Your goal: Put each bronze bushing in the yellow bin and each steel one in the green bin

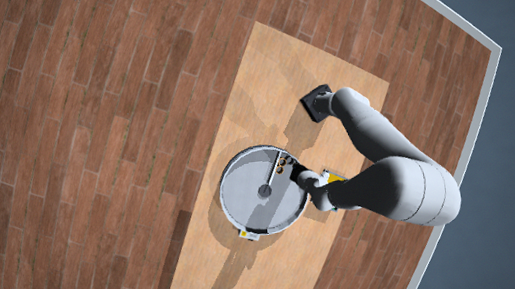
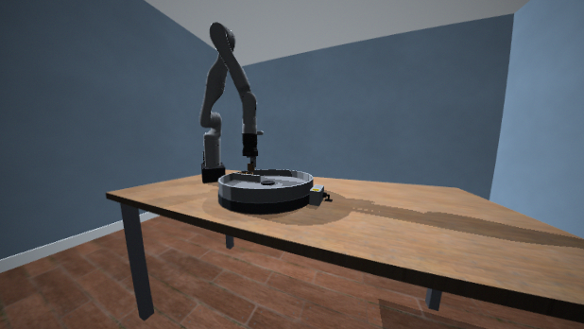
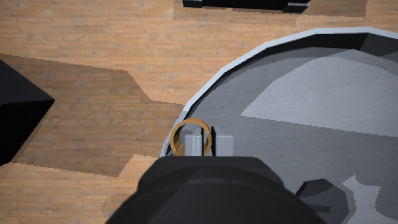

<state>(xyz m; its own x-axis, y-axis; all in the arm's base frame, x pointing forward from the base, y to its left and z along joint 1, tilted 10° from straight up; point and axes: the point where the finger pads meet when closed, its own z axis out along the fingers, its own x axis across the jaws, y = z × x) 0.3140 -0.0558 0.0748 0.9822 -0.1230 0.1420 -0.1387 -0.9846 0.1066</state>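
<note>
Now: hand 10 cm short of the bin, 25 cm to the right of it and 10 cm above it. Round my hand: turntable: 13 cm ahead, 11 cm to the right, 7 cm below.
</note>
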